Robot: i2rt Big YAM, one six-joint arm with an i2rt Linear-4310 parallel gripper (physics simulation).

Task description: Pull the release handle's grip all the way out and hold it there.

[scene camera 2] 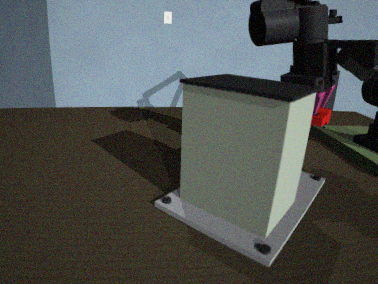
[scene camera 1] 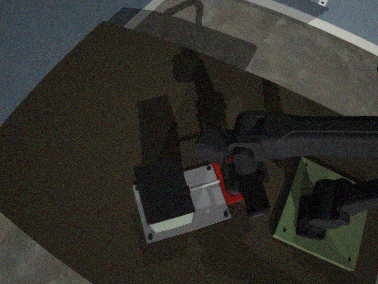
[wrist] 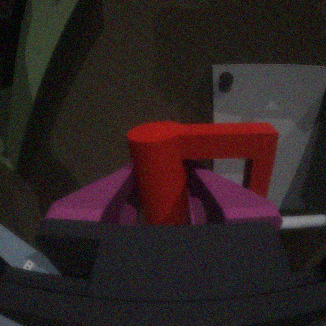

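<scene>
The red handle's grip (scene camera 1: 234, 198) (scene camera 2: 321, 118) (wrist: 225, 140) is an upright round post joined to a squared frame. My gripper (scene camera 2: 325, 100) (wrist: 162, 163) is shut on the post, one magenta finger on each side of it. In scene camera 1 the arm hides the fingertips. A pale rod (scene camera 1: 204, 186) (wrist: 303, 221) runs between the box (scene camera 1: 165, 192) (scene camera 2: 232, 155) and the grip's side. In scene camera 1 a long stretch of rod shows over the base plate (scene camera 1: 207, 202) (scene camera 2: 215, 229) (wrist: 265, 92), and the grip stands at the plate's edge, apart from the box.
The box is pale green with a dark top, on its grey bolted plate. A green tray-like base (scene camera 1: 289, 220) with dark arm parts on it stands to the right in scene camera 1 and at the upper left in the wrist view. The brown table (scene camera 1: 65, 135) (scene camera 2: 60, 200) lies beneath.
</scene>
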